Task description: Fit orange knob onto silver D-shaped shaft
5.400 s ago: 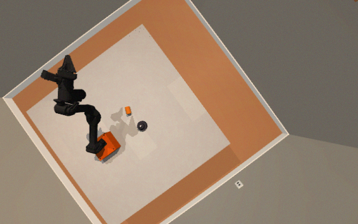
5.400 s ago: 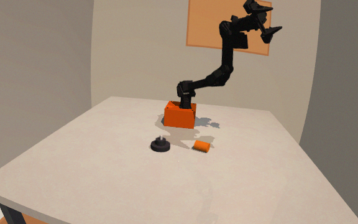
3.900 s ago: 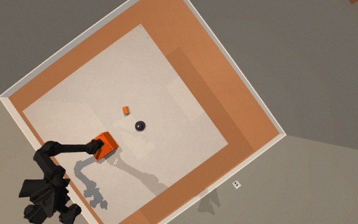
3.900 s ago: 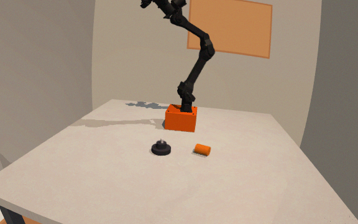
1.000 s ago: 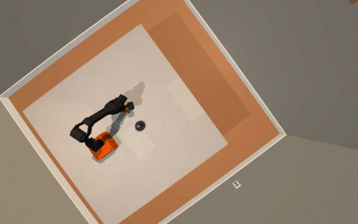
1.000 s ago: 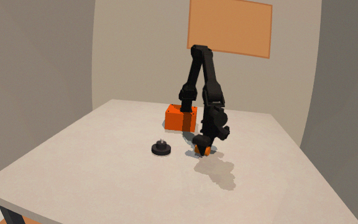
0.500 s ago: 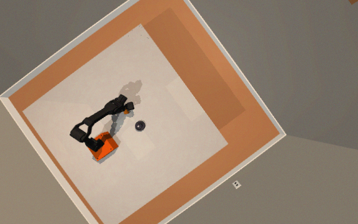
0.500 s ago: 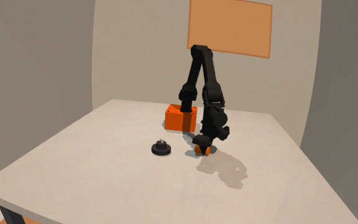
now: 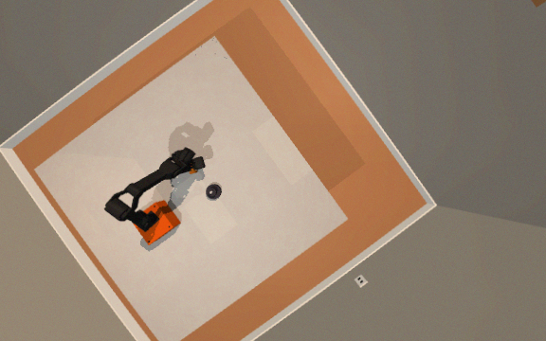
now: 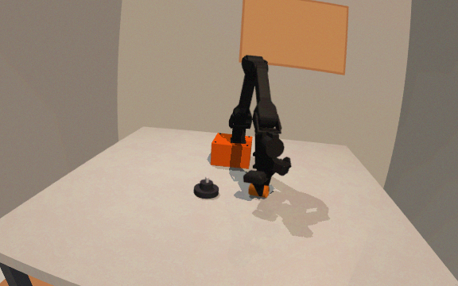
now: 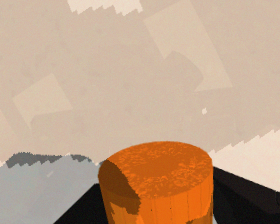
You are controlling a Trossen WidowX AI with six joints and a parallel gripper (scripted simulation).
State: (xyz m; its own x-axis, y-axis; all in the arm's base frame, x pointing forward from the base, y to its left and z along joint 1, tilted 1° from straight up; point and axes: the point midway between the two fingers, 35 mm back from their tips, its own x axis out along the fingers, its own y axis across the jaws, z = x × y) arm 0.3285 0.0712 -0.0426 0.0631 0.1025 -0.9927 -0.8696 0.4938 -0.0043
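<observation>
Now: the round dark pedestal 19 cm to the right of my gripper tip, 2 cm behind it and 2 cm above it. From my gripper tip the other things lie so: orange knob: 1 cm above.
</observation>
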